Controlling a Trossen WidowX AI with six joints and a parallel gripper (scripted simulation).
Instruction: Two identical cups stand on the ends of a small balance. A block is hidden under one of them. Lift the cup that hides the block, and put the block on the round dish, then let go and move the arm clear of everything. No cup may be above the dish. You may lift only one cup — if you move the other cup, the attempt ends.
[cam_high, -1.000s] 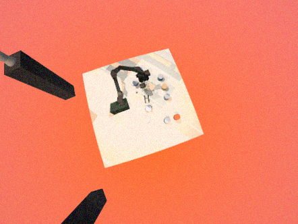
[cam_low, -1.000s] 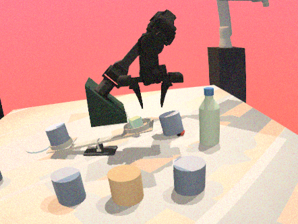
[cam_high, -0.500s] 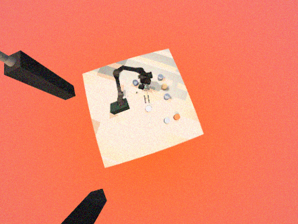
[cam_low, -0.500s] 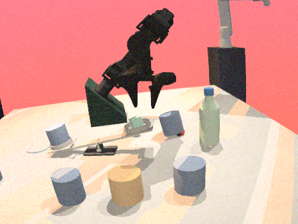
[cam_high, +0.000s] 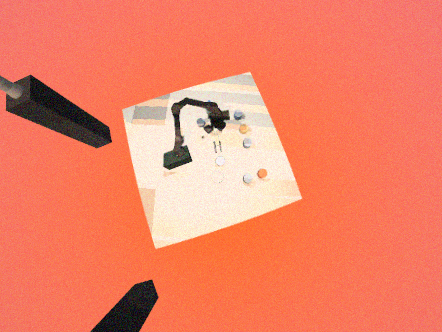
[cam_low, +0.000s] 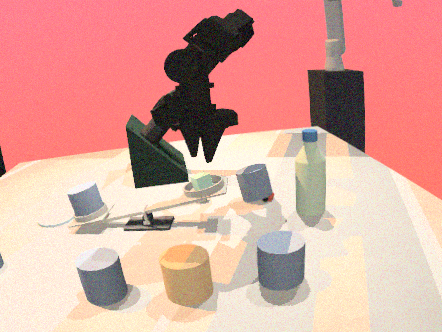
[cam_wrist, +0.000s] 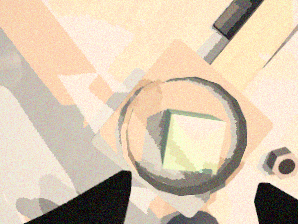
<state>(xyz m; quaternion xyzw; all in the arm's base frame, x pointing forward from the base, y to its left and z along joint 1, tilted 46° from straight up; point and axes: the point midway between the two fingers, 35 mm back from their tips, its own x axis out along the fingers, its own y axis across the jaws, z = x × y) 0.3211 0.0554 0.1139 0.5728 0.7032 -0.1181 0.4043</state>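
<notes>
Now: the pale green block 4 cm below my gripper tip. The rest, counted from my gripper tip: red toy car: 8 cm behind, 13 cm to the left, 11 cm below; pale green bottle: 2 cm ahead, 21 cm to the left, 2 cm below; balance beam: 2 cm behind, 12 cm to the right, 11 cm below.
</notes>
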